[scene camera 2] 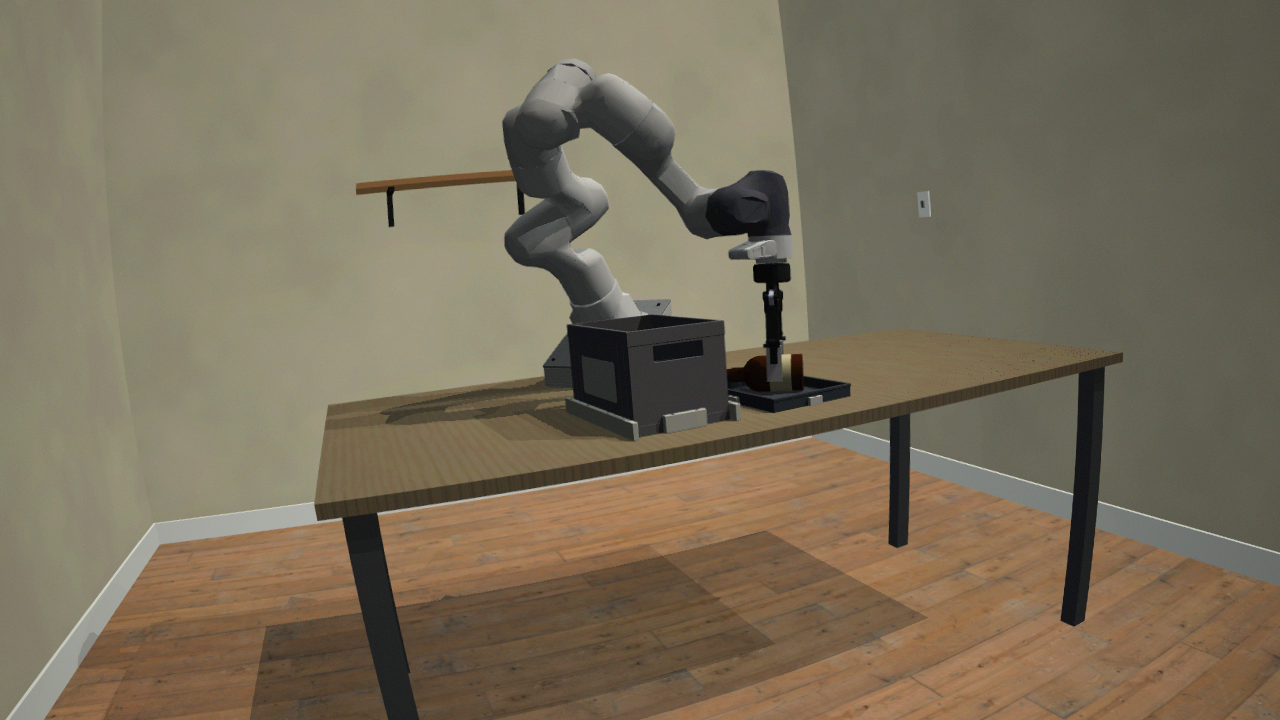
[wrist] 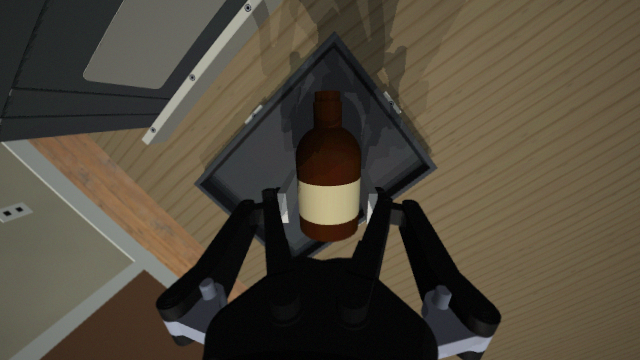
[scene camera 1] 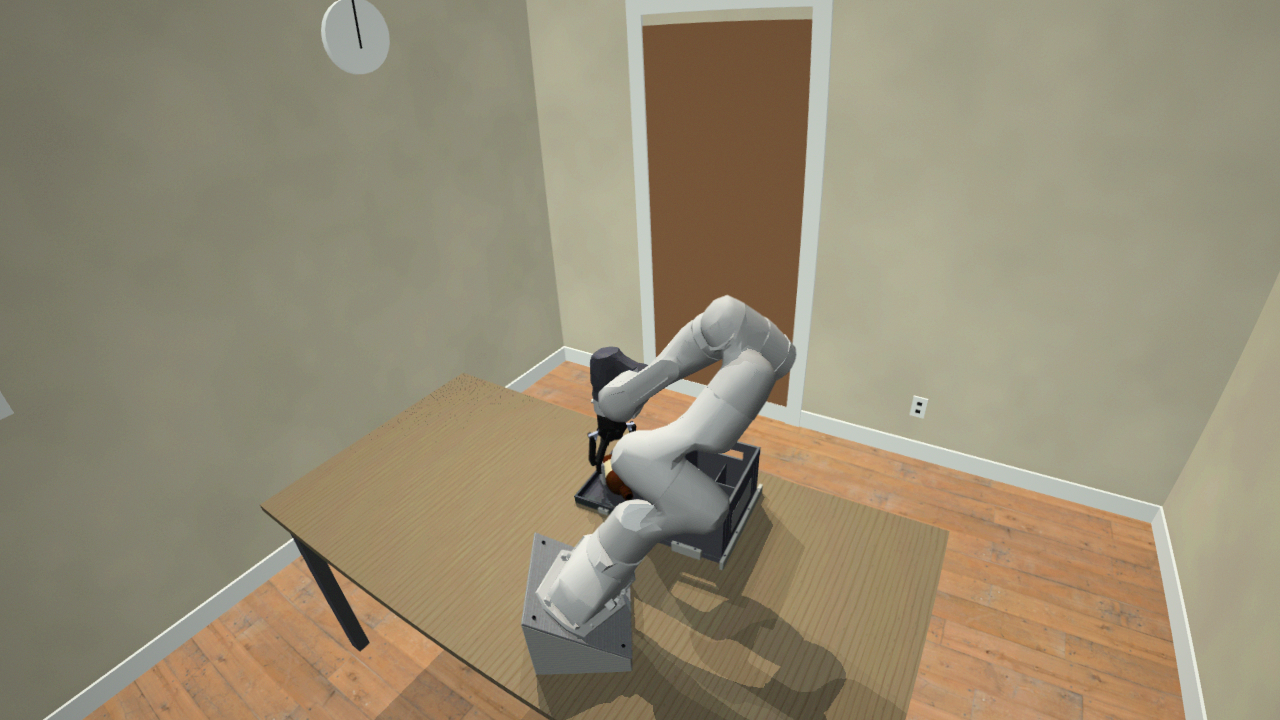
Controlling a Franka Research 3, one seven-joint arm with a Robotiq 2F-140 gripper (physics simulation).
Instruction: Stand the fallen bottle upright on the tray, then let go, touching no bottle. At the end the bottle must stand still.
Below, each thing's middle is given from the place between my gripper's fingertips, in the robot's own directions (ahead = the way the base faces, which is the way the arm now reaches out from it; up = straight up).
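The brown bottle [scene camera 2: 754, 373] is there for me to see, 1 cm to the right of my hand and 1 cm above it.
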